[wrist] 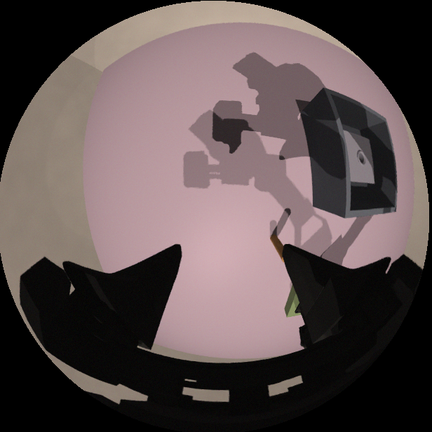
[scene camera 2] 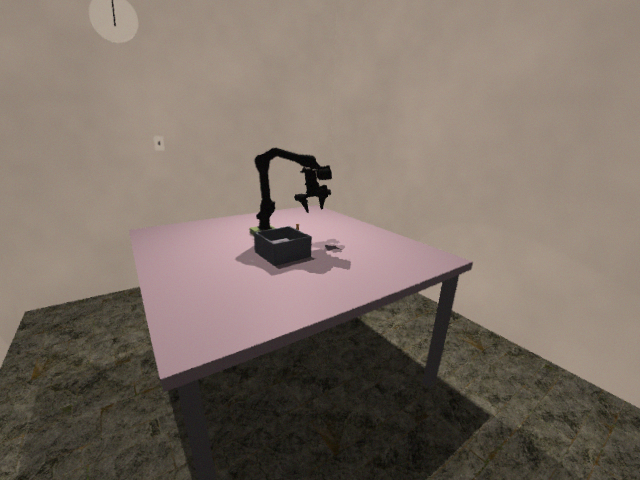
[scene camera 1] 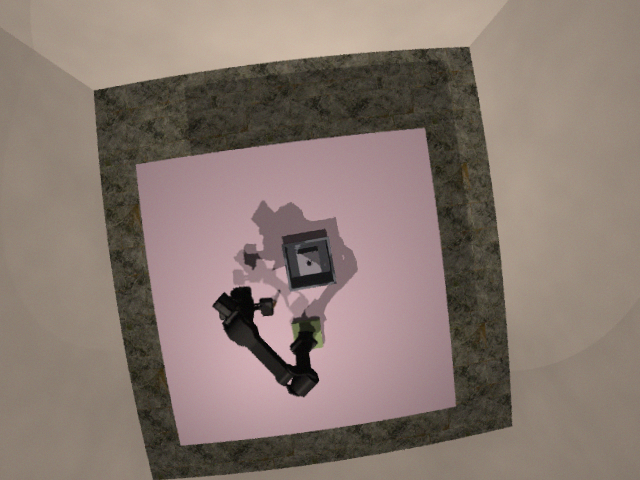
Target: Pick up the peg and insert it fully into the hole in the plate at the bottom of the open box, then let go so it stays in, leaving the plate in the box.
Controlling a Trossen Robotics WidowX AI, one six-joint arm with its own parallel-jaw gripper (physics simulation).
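Places are measured from the arm's base along level axes (x ahead, y left, z up), in millimetres.
Pixels of known places: gripper, fingertip midpoint: (scene camera 2: 314, 211); arm's base, link origin: (scene camera 2: 264, 228) (scene camera 1: 305, 339).
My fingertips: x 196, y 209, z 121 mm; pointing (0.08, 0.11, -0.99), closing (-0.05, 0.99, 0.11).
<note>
For each thing: its middle in the pictures, then the offset to it from my fingertips. Level surfaces: height alone.
- peg, body centre: (scene camera 1: 273, 305) (scene camera 2: 297, 231) 44 mm back, 78 mm right, 112 mm down
- dark grey open box, body centre: (scene camera 1: 309, 263) (scene camera 2: 282, 244) 132 mm ahead, 232 mm right, 103 mm down
- light plate, body centre: (scene camera 1: 309, 262) (scene camera 2: 282, 247) 132 mm ahead, 232 mm right, 118 mm down
- pink table, surface height: 152 mm down
The peg (scene camera 1: 275, 303) (scene camera 2: 297, 226) (wrist: 277, 247) is thin and orange-brown and stands upright on the table, apart from the box. In the wrist view its near end is hidden behind the right finger. The dark grey open box (scene camera 1: 312, 286) (scene camera 2: 282, 254) (wrist: 327, 165) stands at the middle of the table. The light plate (scene camera 1: 302, 269) (scene camera 2: 280, 240) (wrist: 356, 172) lies on its bottom, with the dark round hole (scene camera 1: 309, 262) (wrist: 361, 157) showing and no peg in it. My gripper (scene camera 2: 314, 210) (wrist: 233, 250) is open and empty, high above the table, off to one side of the peg.
The pink table (scene camera 1: 382, 206) (scene camera 2: 222, 310) (wrist: 145, 165) carries the arm's base on a green square (scene camera 1: 318, 341) (scene camera 2: 254, 230) (wrist: 291, 304), close to the peg and the box. The box walls stand up around the plate. Arm shadows fall across the box and the table.
</note>
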